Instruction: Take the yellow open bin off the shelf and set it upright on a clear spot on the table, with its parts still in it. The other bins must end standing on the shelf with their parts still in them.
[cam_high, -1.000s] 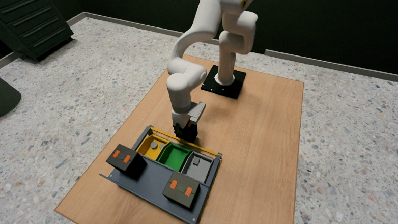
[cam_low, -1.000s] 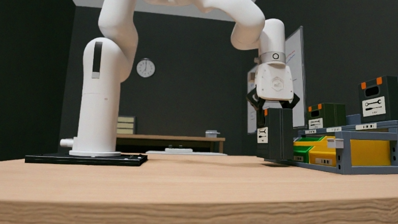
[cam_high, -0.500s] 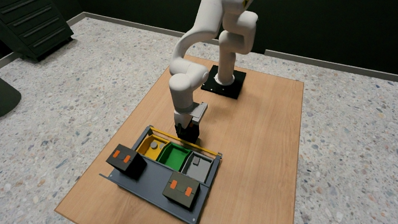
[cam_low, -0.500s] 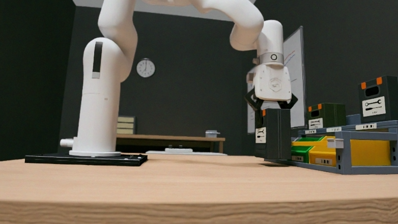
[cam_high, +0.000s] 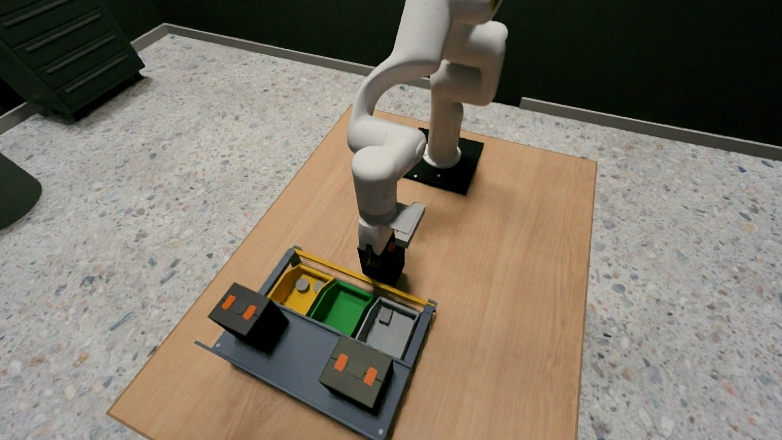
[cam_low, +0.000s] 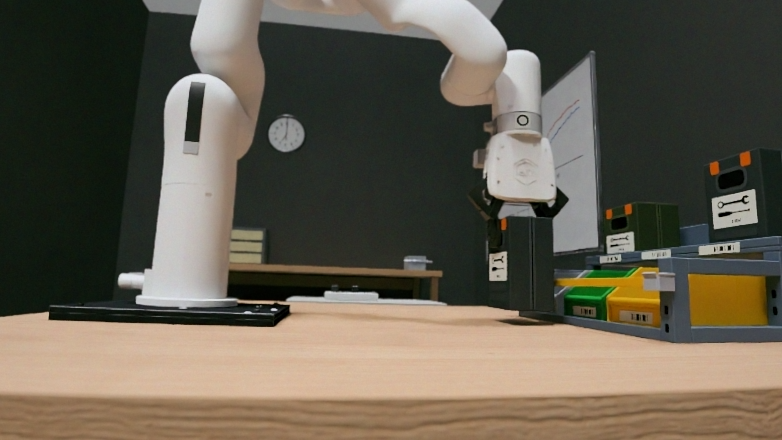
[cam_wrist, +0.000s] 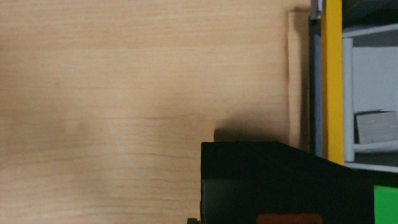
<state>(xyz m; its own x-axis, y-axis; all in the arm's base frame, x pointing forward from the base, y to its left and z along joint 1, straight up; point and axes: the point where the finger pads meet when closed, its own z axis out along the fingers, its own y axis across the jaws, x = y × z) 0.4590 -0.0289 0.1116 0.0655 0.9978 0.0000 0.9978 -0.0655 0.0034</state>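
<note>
Now: the thin yellow strip 60 mm ahead of my hand, 40 mm to the right of it and 60 mm below it. Round my hand: dark box: 40 mm below; then green bin: 160 mm ahead, 50 mm to the right, 80 mm below; then grey bin: 170 mm ahead, 70 mm to the left, 80 mm below.
</note>
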